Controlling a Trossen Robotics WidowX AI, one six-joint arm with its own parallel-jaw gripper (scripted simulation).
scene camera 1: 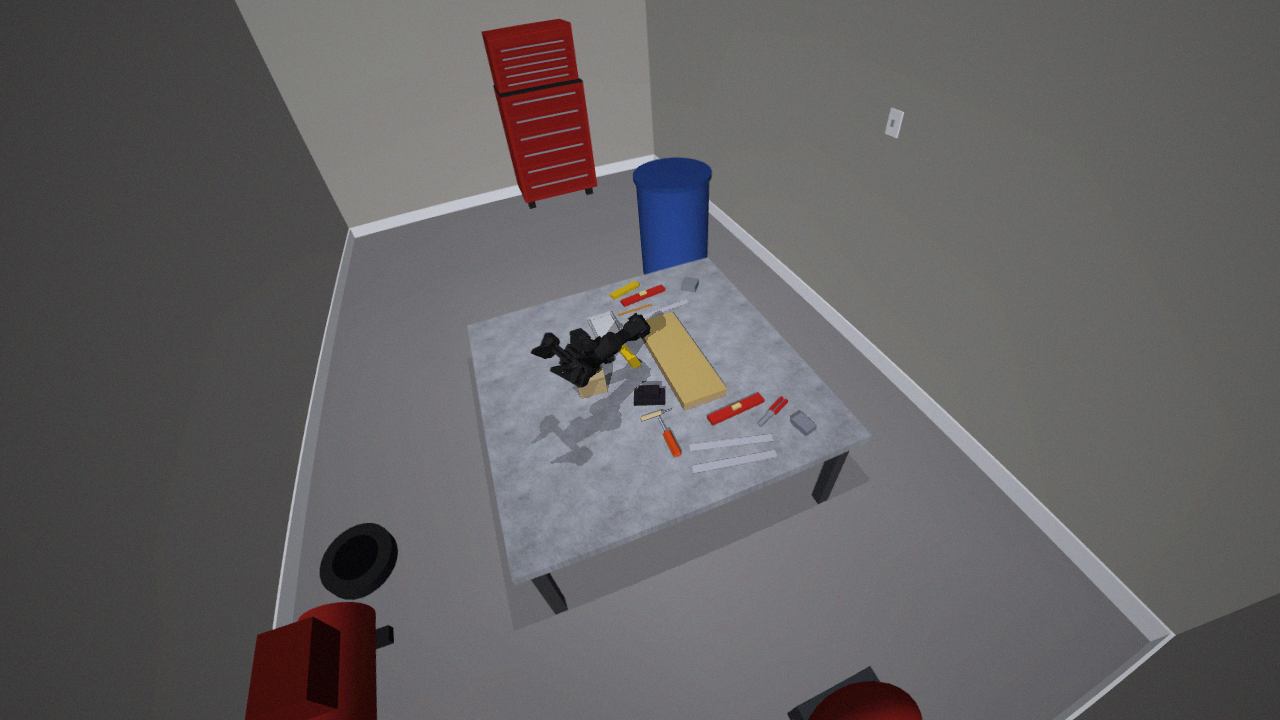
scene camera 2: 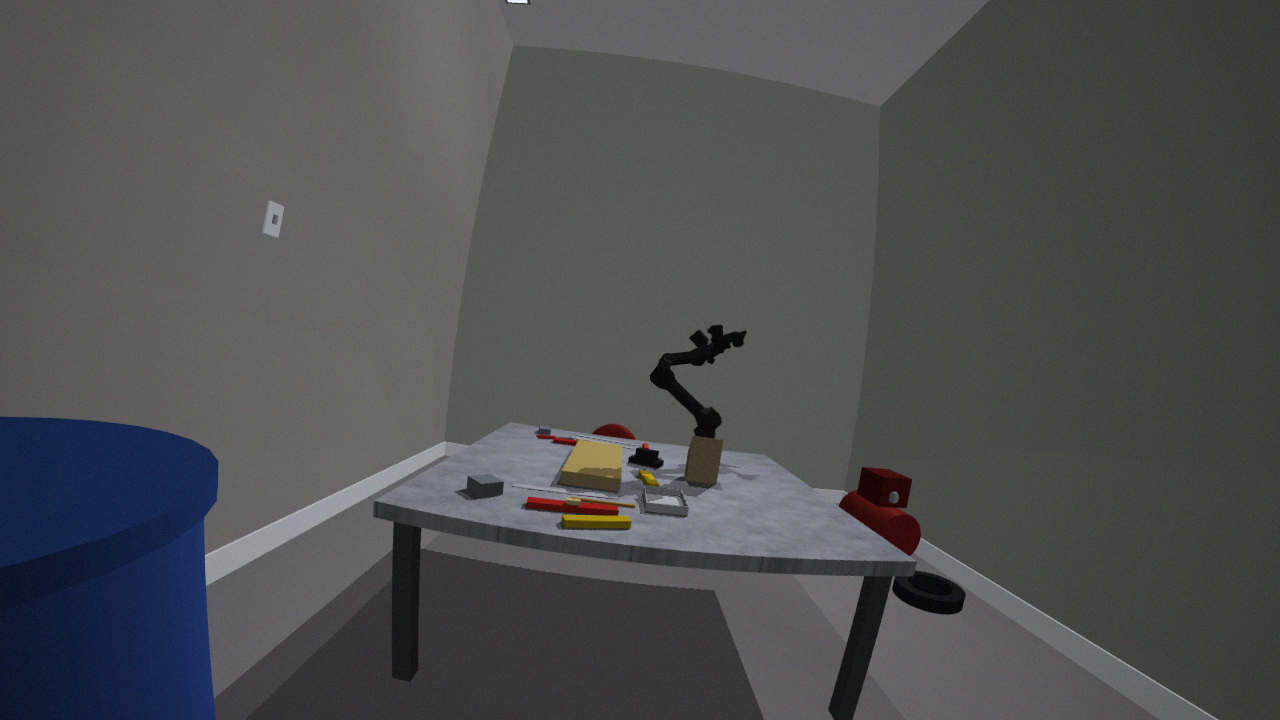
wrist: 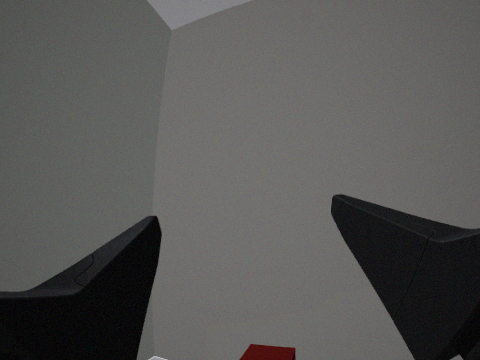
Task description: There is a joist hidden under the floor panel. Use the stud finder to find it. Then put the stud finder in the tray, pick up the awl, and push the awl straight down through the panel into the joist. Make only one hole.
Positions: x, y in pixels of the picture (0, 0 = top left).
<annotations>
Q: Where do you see a red level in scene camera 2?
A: At 573, 505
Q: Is my gripper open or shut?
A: Open.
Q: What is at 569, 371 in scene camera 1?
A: My gripper.
</annotations>
